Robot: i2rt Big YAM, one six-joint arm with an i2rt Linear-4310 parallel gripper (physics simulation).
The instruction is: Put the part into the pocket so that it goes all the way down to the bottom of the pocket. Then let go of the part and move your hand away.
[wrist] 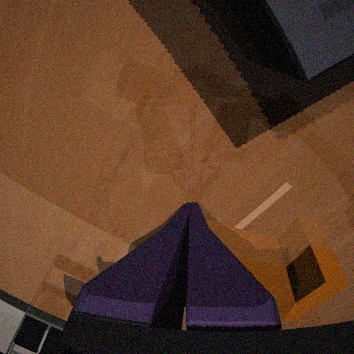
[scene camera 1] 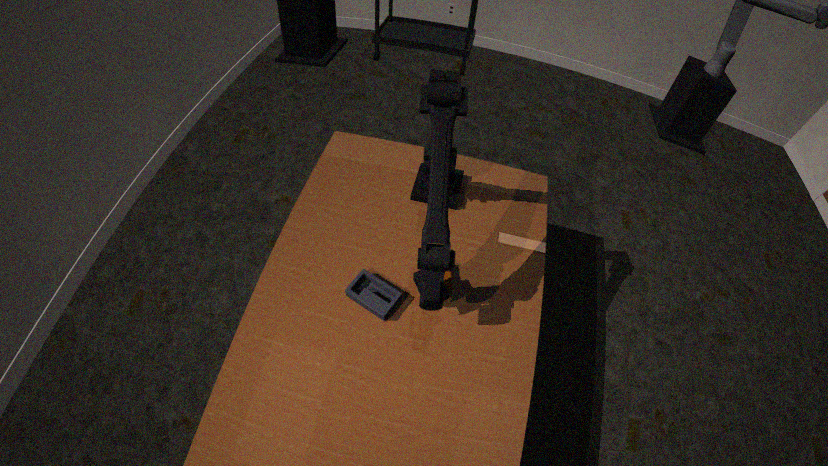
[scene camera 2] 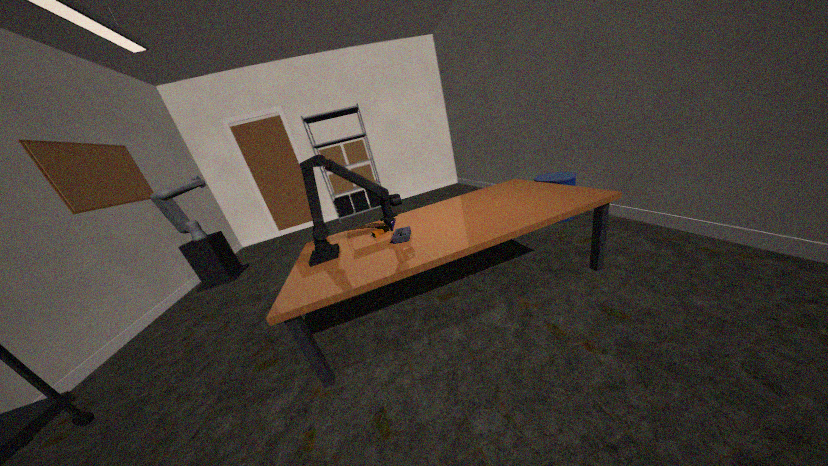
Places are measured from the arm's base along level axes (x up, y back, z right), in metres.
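Where they show: gripper, fingertip midpoint: (wrist: 191, 210) (scene camera 2: 392, 230); arm's base at its link origin: (scene camera 2: 324, 252).
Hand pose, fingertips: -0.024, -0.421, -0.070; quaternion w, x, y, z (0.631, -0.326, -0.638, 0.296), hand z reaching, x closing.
Note:
Things, the pixels of their centre, and the offset from my fingertips, as dx, dy, dz. "pt": a spot on its surface instead. Level surfaces: height alone.
- orange part at the middle of its body: (wrist: 255, 278) (scene camera 1: 440, 278) (scene camera 2: 381, 231) +0.010, +0.068, -0.017
- small orange bit at a spot on its surface: (scene camera 1: 447, 276) pt +0.025, +0.073, -0.035
- dark grey pocket block at the middle of its body: (scene camera 1: 373, 294) (scene camera 2: 402, 234) +0.013, -0.038, +0.158
- wooden table at its surface level: dx -0.005
The orange part (scene camera 2: 377, 233) (wrist: 320, 292) lies on the table, beside and partly behind my fingers in the wrist view. In scene camera 1 the arm hides most of it; a small orange bit (scene camera 1: 447, 276) shows at the arm's right edge. The dark grey pocket block (scene camera 1: 375, 294) (scene camera 2: 400, 234) (wrist: 325, 37) stands on the table; its pocket holds no orange part in scene camera 1. My gripper (wrist: 191, 210) is shut with its purple fingertips together and nothing between them. It is low over the table, between the block and the part; the arm hides the fingertips in scene camera 1.
The wooden table (scene camera 1: 324, 370) (scene camera 2: 492, 214) carries my arm's base (scene camera 1: 420, 184) (scene camera 2: 324, 254). A second arm on a dark pedestal (scene camera 1: 695, 101) (scene camera 2: 211, 257) stands off the table. A shelf rack (scene camera 2: 339, 142) and a blue bin (scene camera 2: 556, 178) stand beyond the table.

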